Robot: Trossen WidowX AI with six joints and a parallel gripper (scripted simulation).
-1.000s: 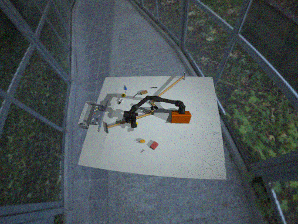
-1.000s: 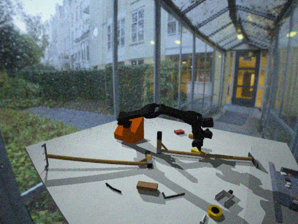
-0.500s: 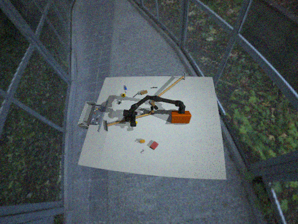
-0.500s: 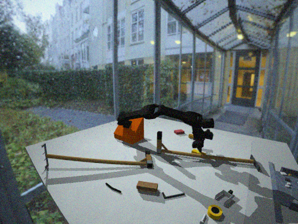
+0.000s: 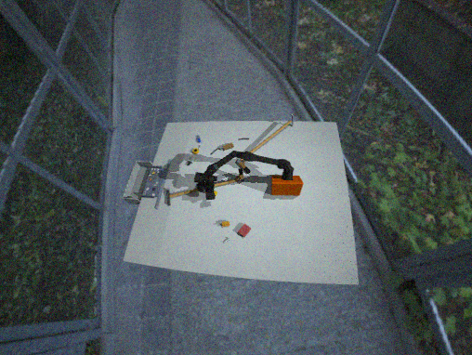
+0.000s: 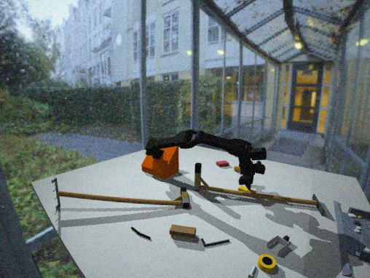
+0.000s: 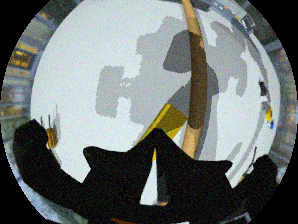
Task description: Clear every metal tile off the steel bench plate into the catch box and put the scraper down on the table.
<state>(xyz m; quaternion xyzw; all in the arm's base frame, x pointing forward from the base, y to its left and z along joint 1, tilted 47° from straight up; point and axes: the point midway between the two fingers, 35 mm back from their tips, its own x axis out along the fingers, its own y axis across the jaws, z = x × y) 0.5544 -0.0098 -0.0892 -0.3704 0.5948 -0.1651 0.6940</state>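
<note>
Right now my gripper tip is 10 mm past the yellow block and 10 mm above it. The rest, counted from my gripper tip: long scraper: 40 mm to the right, 40 mm above, 30 mm ahead; then red block: 270 mm to the left, 270 mm behind, 10 mm below; then metal bracket: 280 mm to the right, 200 mm ahead, 10 mm below.
</note>
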